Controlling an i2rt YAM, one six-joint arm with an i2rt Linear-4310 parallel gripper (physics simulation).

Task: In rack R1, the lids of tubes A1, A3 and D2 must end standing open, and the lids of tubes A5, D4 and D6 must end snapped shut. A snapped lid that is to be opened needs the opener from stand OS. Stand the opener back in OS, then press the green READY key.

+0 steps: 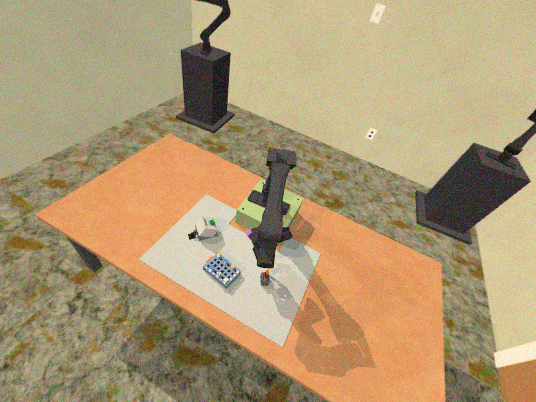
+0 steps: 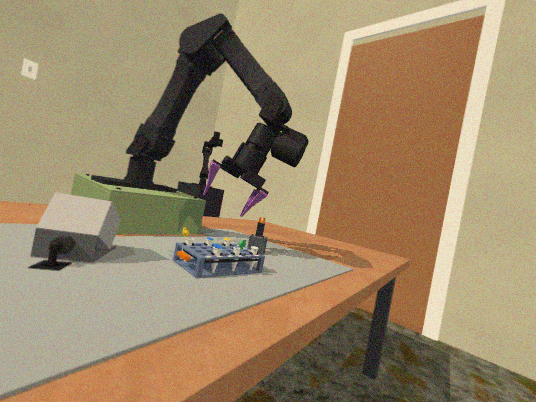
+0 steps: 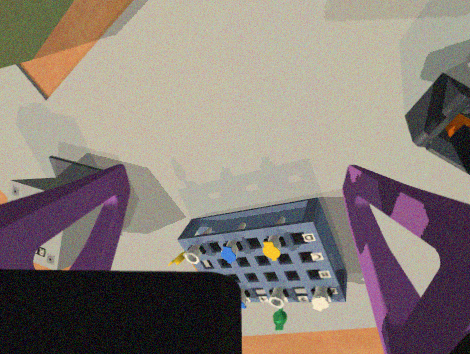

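Seen in the pictures: gripper, fingertip midpoint: (image 1: 255,249) (image 2: 222,206) (image 3: 236,177); arm's base, link origin: (image 2: 138,186).
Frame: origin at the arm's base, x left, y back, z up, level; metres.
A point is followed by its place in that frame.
Note:
My gripper (image 2: 223,205) @[x 0.049, y -0.266, z -0.003 m] (image 3: 236,177) @[x 0.049, y -0.266, z -0.003 m] is open and empty, above the blue rack R1 (image 1: 215,278) @[x -0.052, y -0.407, z -0.097 m] (image 2: 200,270) @[x -0.112, y -0.396, z -0.088 m] (image 3: 331,250) @[x 0.010, y -0.395, z -0.097 m]. In row D, D6's yellow lid (image 2: 185,231) @[x -0.090, y -0.322, z -0.048 m] (image 3: 177,258) @[x -0.084, y -0.318, z -0.048 m] stands open; D4's blue lid (image 2: 210,240) @[x -0.051, y -0.345, z -0.059 m] (image 3: 229,254) @[x -0.044, y -0.338, z -0.057 m] and D2's yellow lid (image 2: 227,240) @[x -0.012, y -0.355, z -0.058 m] (image 3: 271,250) @[x -0.008, y -0.347, z -0.057 m] lie over their tubes. In row A, A3's green lid (image 2: 242,244) @[x -0.045, y -0.411, z -0.050 m] (image 3: 279,319) @[x -0.041, y -0.407, z -0.047 m] stands open; A1's white lid (image 3: 320,302) @[x -0.004, y -0.408, z -0.057 m] and A5's blue lid (image 2: 217,248) @[x -0.083, y -0.393, z -0.057 m] look down. Whether they are snapped is unclear. The orange-tipped opener (image 1: 267,273) @[x 0.132, y -0.333, z -0.018 m] (image 2: 261,225) @[x 0.127, y -0.329, z -0.033 m] stands in OS (image 1: 264,281) @[x 0.133, y -0.346, z -0.061 m] (image 2: 257,245) (image 3: 425,112) @[x 0.119, y -0.309, z -0.077 m]. The green key (image 1: 212,222) @[x -0.180, y -0.214, z -0.030 m] is visible.
A grey box (image 1: 205,230) @[x -0.184, y -0.265, z -0.031 m] (image 2: 75,215) @[x -0.221, y -0.253, z -0.041 m] stands on the grey mat (image 1: 165,252) @[x -0.293, y -0.399, z -0.099 m] (image 2: 125,295) @[x -0.217, y -0.398, z -0.099 m], with a small black object (image 1: 193,235) @[x -0.241, y -0.273, z -0.098 m] (image 2: 61,246) @[x -0.238, y -0.276, z -0.077 m] beside it. The arm's green base (image 1: 245,215) @[x -0.069, y -0.111, z -0.021 m] (image 2: 150,212) @[x -0.026, y -0.117, z -0.051 m] is behind the mat. An orange mark (image 2: 183,255) @[x -0.114, y -0.357, z -0.077 m] is on the rack's end.

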